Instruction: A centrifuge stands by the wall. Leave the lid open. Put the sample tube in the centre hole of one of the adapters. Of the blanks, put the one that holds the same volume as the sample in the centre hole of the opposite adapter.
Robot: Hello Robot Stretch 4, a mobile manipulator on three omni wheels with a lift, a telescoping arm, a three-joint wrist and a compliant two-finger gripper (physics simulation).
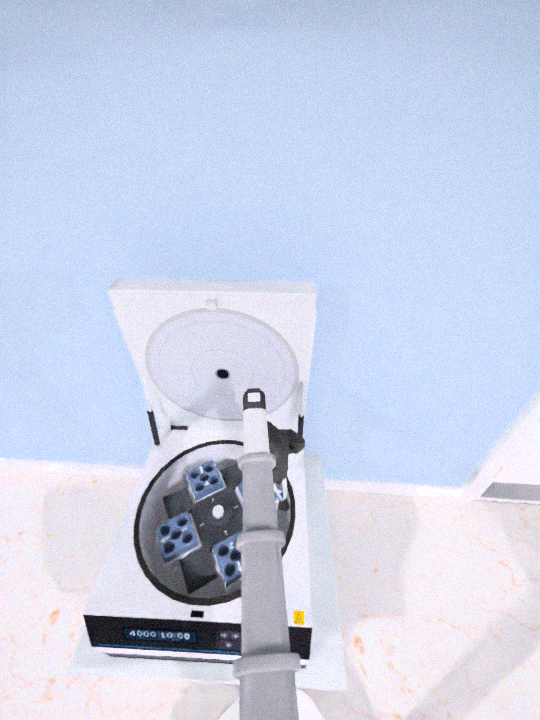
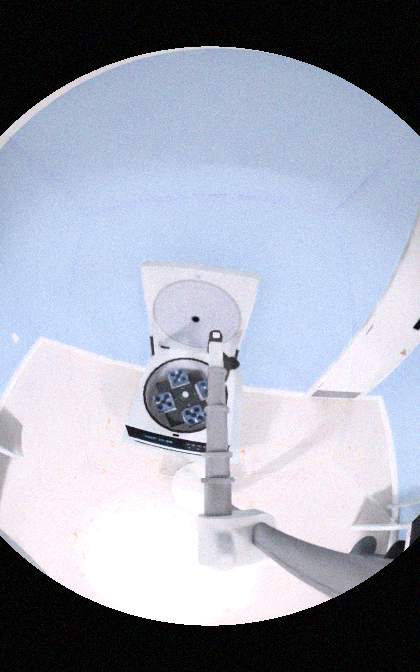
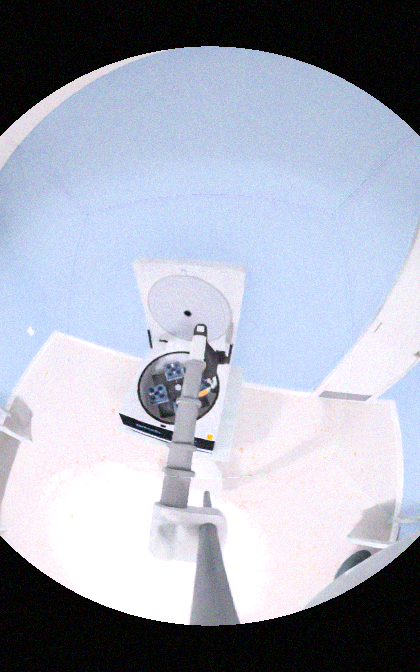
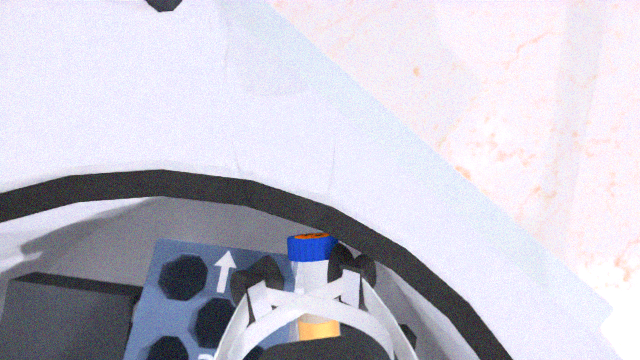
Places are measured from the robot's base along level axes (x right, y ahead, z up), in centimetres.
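Where they show: gripper, between the fingertips: (image 1: 276,501) (image 4: 302,271).
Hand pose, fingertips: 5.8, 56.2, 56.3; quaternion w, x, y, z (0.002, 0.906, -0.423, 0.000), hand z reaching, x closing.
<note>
After its pixels a point has its place, as x, y, z.
The centrifuge (image 1: 122,587) @(-34.6, 35.5, 62.0) (image 2: 137,417) (image 3: 131,407) stands by the wall, its lid (image 1: 130,302) @(-30.5, 82.4, 115.4) (image 2: 150,272) (image 3: 142,270) open. Blue five-hole adapters sit in the rotor: one (image 1: 206,491) @(-16.8, 60.7, 57.8) at the back, one (image 1: 184,551) @(-21.7, 44.1, 56.6) at the left, one (image 1: 220,567) @(-11.1, 38.9, 58.4) in front, and one (image 4: 160,315) @(-1.0, 62.5, 58.3) at the right. My gripper (image 1: 281,487) (image 3: 212,383) (image 4: 302,271) @(5.8, 56.2, 56.3) is inside the bowl, shut on a blue-capped tube (image 3: 204,393) (image 4: 312,248) @(7.8, 56.9, 59.0) with orange liquid, slightly tilted at the right adapter's edge. Its lower end is hidden. The blank tubes do not show.
The black bowl rim (image 4: 280,197) @(9.5, 60.3, 62.4) curves close behind and right of the fingers. My arm (image 1: 261,599) @(-0.2, 22.2, 98.5) (image 2: 217,435) (image 3: 182,440) crosses over the right part of the rotor and hides some of it. A white fixture (image 1: 523,447) @(112.7, 77.5, 43.8) stands at the far right.
</note>
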